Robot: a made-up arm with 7 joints.
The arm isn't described. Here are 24 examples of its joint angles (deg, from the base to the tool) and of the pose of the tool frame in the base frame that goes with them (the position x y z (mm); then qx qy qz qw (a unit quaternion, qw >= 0)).
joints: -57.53 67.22 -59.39 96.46 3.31 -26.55 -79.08
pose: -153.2 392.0 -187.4 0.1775 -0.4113 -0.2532 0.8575
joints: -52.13 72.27 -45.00 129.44 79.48 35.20 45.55
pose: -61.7 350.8 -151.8 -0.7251 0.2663 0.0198 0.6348
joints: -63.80 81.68 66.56 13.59 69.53 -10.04 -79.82
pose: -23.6 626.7 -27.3 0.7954 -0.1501 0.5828 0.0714
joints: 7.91 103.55 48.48 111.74 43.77 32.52 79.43
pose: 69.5 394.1 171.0 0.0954 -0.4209 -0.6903 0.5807
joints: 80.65 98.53 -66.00 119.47 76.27 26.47 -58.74
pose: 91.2 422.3 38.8 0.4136 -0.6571 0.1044 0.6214
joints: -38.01 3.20 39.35 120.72 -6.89 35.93 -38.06
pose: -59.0 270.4 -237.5 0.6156 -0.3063 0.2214 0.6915
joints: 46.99 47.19 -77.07 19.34 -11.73 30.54 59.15
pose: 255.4 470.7 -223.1 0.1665 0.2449 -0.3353 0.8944
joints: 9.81 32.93 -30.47 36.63 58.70 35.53 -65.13
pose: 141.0 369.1 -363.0 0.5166 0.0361 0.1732 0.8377
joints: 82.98 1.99 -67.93 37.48 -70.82 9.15 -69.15
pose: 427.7 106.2 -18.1 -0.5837 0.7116 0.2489 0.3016
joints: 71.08 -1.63 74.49 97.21 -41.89 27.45 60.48
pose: 287.4 311.2 -56.4 0.0017 -0.8243 0.2151 0.5237
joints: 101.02 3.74 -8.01 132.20 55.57 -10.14 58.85
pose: 180.0 173.9 147.2 0.1627 0.5458 0.5807 0.5818
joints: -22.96 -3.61 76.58 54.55 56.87 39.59 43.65
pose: -129.4 269.9 -378.2 -0.2441 -0.4763 0.7047 0.4657
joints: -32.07 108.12 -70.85 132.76 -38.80 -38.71 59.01
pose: 11.7 401.4 -49.4 -0.5891 0.1385 -0.7951 0.0402
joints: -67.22 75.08 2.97 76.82 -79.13 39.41 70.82
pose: -17.3 505.7 -165.5 0.3033 0.5931 -0.5809 0.4677
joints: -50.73 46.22 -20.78 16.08 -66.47 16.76 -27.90
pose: -224.2 490.1 -233.5 0.2228 0.2848 -0.8395 0.4056
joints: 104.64 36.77 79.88 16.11 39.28 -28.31 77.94
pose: 322.5 477.7 91.8 0.1329 0.9100 -0.2037 0.3358
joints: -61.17 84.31 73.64 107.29 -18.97 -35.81 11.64
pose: 116.6 448.8 18.1 0.3766 -0.5066 -0.7569 0.1693
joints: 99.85 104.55 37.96 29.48 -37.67 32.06 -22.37
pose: -161.1 586.2 31.1 0.5469 -0.2180 0.7786 0.2171
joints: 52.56 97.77 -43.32 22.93 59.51 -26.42 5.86
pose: 9.8 620.5 46.0 0.5886 -0.6297 0.1076 0.4955
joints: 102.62 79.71 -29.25 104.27 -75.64 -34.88 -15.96
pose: 87.2 427.0 149.5 -0.8289 0.2288 0.4018 0.3148
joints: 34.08 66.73 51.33 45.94 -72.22 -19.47 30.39
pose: 103.1 585.3 -32.2 0.6558 -0.2638 -0.2158 0.6737
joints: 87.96 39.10 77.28 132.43 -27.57 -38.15 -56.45
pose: 90.9 388.3 21.2 -0.4303 0.1639 -0.4454 0.7678
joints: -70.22 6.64 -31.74 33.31 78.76 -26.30 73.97
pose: -383.3 182.7 -212.3 -0.4148 -0.1029 0.4047 0.8084
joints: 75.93 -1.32 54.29 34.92 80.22 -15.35 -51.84
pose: 428.8 235.8 -55.8 -0.4319 -0.0966 0.8546 0.2716
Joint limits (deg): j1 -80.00..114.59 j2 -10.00..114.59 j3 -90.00..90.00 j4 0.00..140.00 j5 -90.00..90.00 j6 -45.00..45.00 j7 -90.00..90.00
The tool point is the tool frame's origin. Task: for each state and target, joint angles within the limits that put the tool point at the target. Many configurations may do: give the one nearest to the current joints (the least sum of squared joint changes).
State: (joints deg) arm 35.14 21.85 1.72 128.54 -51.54 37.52 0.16
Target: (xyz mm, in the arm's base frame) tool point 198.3 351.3 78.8
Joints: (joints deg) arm 72.82 41.57 8.87 115.41 -51.54 37.52 0.16
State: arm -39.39 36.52 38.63 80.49 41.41 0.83 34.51
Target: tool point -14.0 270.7 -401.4
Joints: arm -17.45 5.85 27.10 53.24 41.41 0.83 34.51
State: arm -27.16 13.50 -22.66 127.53 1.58 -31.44 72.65
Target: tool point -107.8 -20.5 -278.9
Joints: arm -29.46 -10.00 -73.05 82.15 1.58 -31.44 72.65
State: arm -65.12 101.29 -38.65 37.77 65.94 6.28 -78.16
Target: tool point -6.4 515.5 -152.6
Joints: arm -56.24 87.73 -31.84 75.40 65.94 6.28 -78.16
